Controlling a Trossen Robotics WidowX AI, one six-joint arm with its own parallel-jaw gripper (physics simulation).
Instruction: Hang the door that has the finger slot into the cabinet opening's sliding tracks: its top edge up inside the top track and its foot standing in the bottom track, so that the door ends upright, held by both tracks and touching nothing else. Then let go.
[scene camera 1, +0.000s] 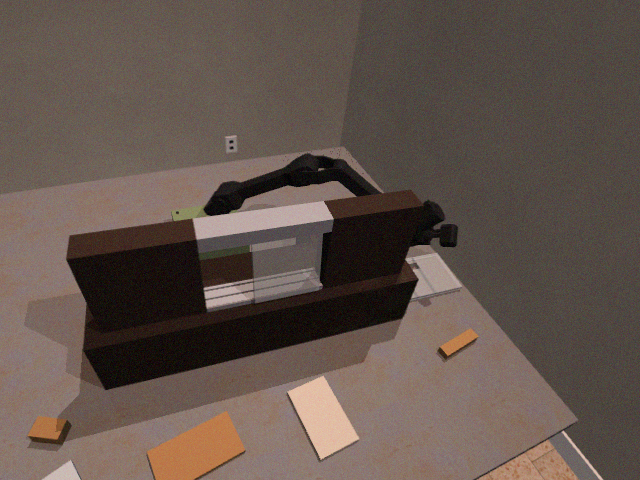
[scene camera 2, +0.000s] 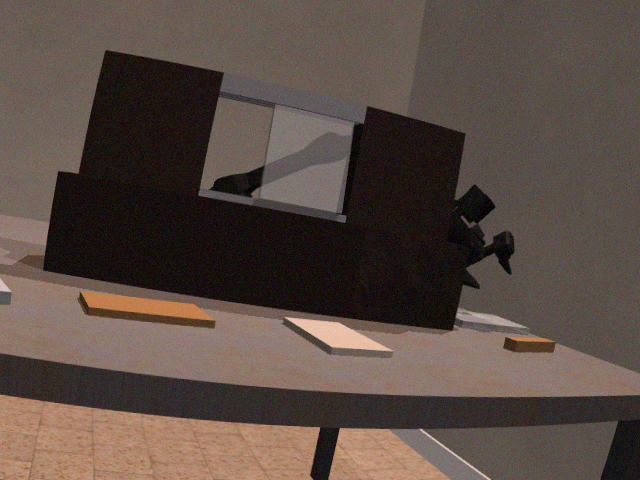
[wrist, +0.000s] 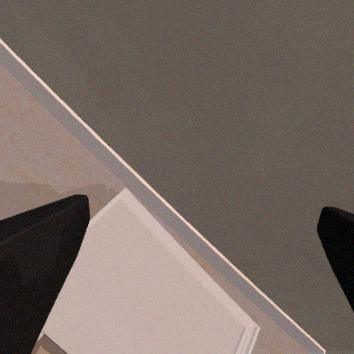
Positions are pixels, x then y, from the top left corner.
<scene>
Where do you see my gripper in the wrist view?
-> At 205, 213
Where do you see a dark brown cabinet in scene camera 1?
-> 146, 317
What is my gripper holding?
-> Nothing.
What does the cream panel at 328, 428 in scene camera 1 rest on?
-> The table.
</scene>
